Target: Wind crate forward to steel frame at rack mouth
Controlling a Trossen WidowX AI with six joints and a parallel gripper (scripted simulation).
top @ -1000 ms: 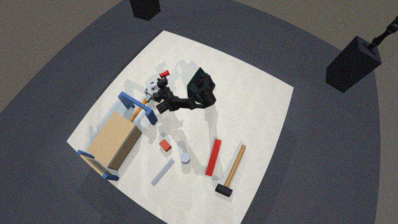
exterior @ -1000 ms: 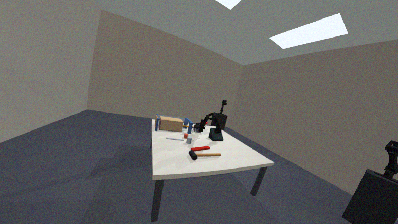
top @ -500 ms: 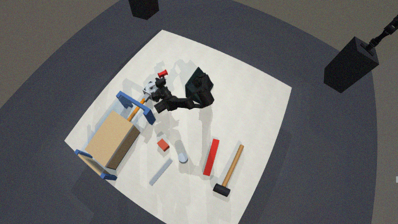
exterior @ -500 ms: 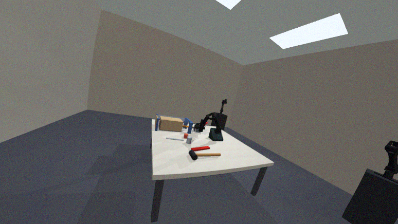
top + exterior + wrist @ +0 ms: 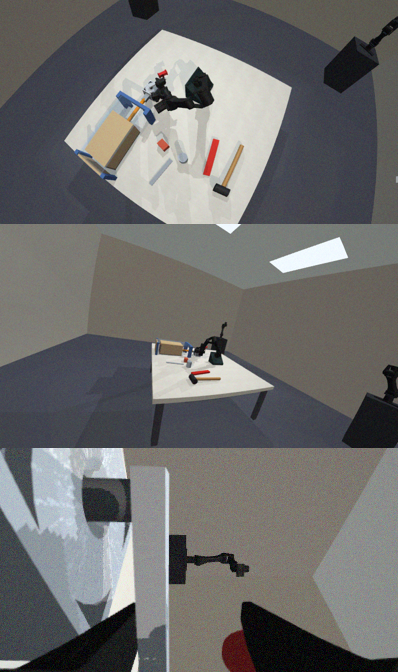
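Now: gripper tip 10 mm past the winch handle, 10 mm to the right of it and 10 mm above it. From my gripper tip the other things lie so: grey winch 30 mm ahead, 30 mm to the right, 100 mm below; then blue frame post 210 mm ahead, 20 mm to the right, 20 mm below; then red knob 40 mm behind, 30 mm to the left, 20 mm above.
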